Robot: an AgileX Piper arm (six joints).
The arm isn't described. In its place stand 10 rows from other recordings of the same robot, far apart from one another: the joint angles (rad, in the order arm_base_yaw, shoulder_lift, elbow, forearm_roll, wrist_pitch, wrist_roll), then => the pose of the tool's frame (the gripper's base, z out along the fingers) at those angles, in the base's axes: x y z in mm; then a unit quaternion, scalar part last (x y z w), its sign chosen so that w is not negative.
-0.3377, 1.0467, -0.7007, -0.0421, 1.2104, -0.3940 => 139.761 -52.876 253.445 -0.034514 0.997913 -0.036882 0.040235
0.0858, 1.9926, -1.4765, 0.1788, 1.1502, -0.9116 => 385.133 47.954 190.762 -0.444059 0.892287 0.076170 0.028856
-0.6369, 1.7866, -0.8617, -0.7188, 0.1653, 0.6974 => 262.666 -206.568 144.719 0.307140 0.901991 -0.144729 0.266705
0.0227, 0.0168, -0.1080, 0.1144, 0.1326, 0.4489 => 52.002 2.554 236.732 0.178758 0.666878 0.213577 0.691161
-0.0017, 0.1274, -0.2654, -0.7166, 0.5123, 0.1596 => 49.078 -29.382 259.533 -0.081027 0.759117 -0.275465 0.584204
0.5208, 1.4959, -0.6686, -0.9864, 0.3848, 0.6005 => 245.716 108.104 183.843 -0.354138 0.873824 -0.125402 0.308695
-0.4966, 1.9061, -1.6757, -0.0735, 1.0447, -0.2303 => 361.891 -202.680 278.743 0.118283 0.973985 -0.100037 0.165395
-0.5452, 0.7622, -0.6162, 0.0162, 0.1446, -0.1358 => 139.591 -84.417 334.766 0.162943 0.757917 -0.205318 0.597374
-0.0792, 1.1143, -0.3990, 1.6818, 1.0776, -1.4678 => 171.850 66.273 245.822 -0.121140 0.764819 0.482970 0.408799
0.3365, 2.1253, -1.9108, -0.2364, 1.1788, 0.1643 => 438.003 132.349 247.217 -0.114811 0.978088 -0.077946 0.155198
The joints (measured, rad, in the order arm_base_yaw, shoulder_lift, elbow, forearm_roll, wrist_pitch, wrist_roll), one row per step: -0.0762 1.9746 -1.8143 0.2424 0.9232 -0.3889; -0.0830 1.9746 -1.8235 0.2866 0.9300 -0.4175; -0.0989 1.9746 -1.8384 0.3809 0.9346 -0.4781; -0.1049 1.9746 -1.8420 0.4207 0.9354 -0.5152; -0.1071 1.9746 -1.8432 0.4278 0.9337 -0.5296; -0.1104 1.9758 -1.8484 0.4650 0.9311 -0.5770; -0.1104 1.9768 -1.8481 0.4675 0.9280 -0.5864; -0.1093 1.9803 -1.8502 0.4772 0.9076 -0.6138; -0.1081 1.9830 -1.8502 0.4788 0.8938 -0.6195; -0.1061 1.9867 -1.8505 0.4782 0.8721 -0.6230
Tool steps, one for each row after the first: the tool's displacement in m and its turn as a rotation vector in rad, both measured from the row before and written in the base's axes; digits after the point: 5 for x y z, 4 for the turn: 0.00032 0.00013 0.00329 0.0278 -0.0109 0.0151; 0.00106 -0.00064 0.00653 0.0581 -0.0319 0.0282; 0.00038 -0.00003 0.00219 0.0175 -0.0164 0.0209; 0.00021 -0.00058 0.00065 -0.0018 -0.0074 0.0077; 0.00096 0.00081 0.00233 0.0078 -0.0238 0.0295; 0.00041 0.00004 -0.00032 -0.0034 -0.0045 0.0055; 0.00232 0.00036 0.00032 -0.0094 -0.0258 0.0115; 0.00151 0.00012 -0.00052 -0.0033 -0.0113 -0.0011; 0.00224 0.00006 -0.00057 -0.0050 -0.0167 -0.0054
